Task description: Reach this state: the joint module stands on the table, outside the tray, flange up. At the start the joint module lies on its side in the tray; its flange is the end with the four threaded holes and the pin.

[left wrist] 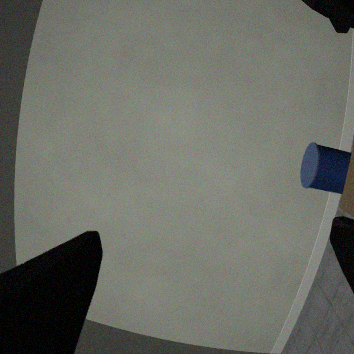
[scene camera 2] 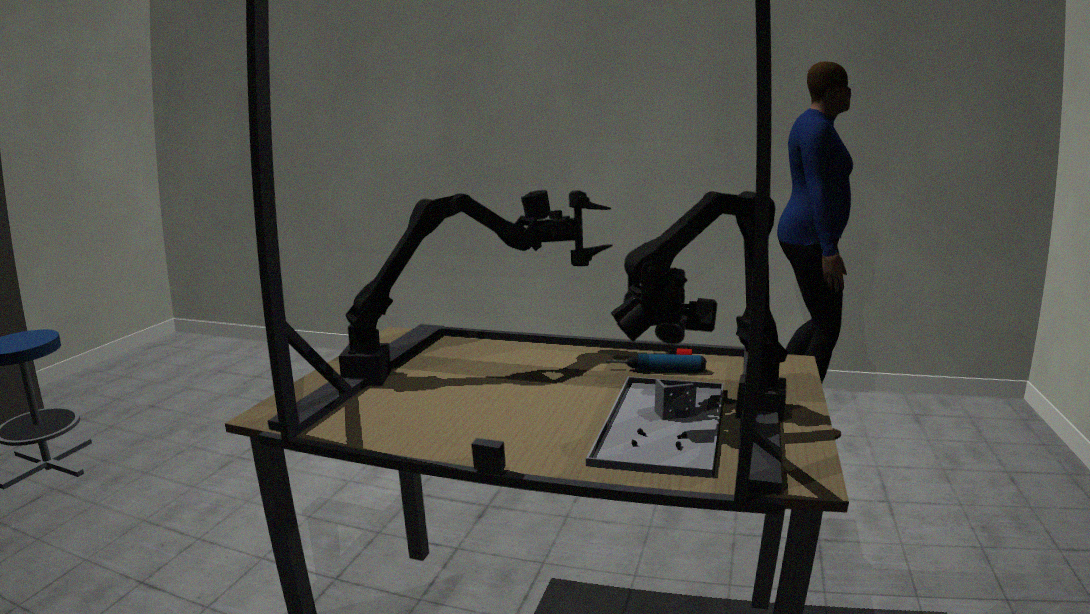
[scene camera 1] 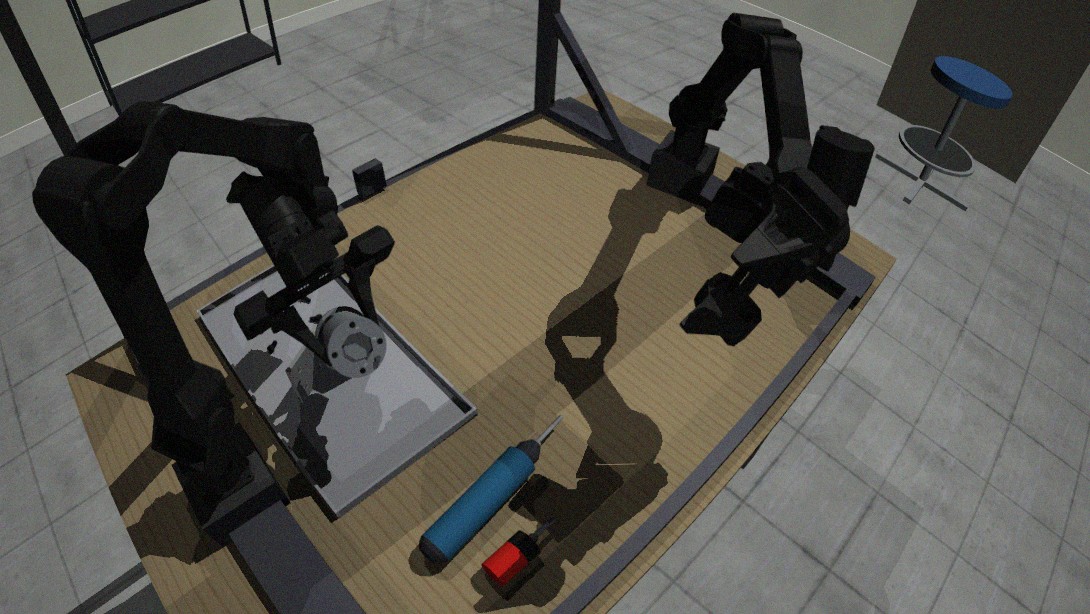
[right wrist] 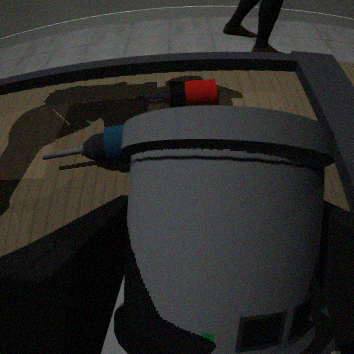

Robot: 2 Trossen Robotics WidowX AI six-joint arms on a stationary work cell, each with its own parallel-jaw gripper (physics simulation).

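Frame: origin at the left arm's base, x left, y ahead, z down, level; millimetres.
Seen in the pictures: left gripper, fingertip midpoint: (left wrist: 220, 238) (scene camera 2: 611, 226) (scene camera 1: 707, 296); right gripper, fingertip midpoint: (scene camera 2: 673, 323) (scene camera 1: 355, 350) (right wrist: 220, 209); left arm's base, link origin: (scene camera 2: 364, 349) (scene camera 1: 687, 150); right arm's base, link origin: (scene camera 2: 762, 384) (scene camera 1: 221, 473).
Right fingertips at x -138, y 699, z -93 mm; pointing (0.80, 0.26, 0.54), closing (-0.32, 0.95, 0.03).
Observation:
Pixels of each thing's middle, then the offset from my right fingertips to it.
- grey joint module, body centre: (right wrist: 223, 231) (scene camera 1: 350, 341) (scene camera 2: 672, 322) dx -9, dy -3, dz -5 mm
- tray, body centre: (scene camera 1: 319, 358) (scene camera 2: 663, 420) dx -141, dy -37, dz +157 mm
- grey bracket, body centre: (scene camera 1: 319, 371) (scene camera 2: 675, 398) dx -104, dy -8, dz +126 mm
- blue tool, body centre: (right wrist: 146, 139) (scene camera 1: 498, 483) (scene camera 2: 655, 362) dx +169, dy -7, dz +146 mm
- red tool, body centre: (scene camera 1: 523, 546) (right wrist: 176, 94) (scene camera 2: 672, 355) dx +233, dy +45, dz +148 mm
- dark block, body centre: (scene camera 2: 488, 455) (scene camera 1: 369, 178) dx -328, dy -368, dz +134 mm
The grey joint module (scene camera 1: 374, 352) (scene camera 2: 669, 333) (right wrist: 225, 240) is off the tray floor, held above the tray (scene camera 1: 406, 466) (scene camera 2: 652, 468). Its wide round end, with several small holes around a hexagonal opening, faces scene camera 1 and is tilted; I cannot make out a pin. My right gripper (scene camera 1: 350, 335) (right wrist: 220, 209) is shut on the module's body, one finger on each side. Its fingers hide part of the body. My left gripper (scene camera 1: 709, 291) (scene camera 2: 610, 226) (left wrist: 220, 238) is open and empty, high above the table and far from the module.
A grey bracket (scene camera 2: 675, 400) and several small black screws (scene camera 1: 271, 347) (scene camera 2: 641, 432) are in the tray. A blue tool (scene camera 1: 480, 503) (scene camera 2: 671, 363) (right wrist: 112, 140) and a red tool (scene camera 1: 505, 562) (scene camera 2: 684, 351) (right wrist: 201, 92) lie beside it. A dark block (scene camera 1: 369, 177) (scene camera 2: 488, 455) sits at the table's edge.

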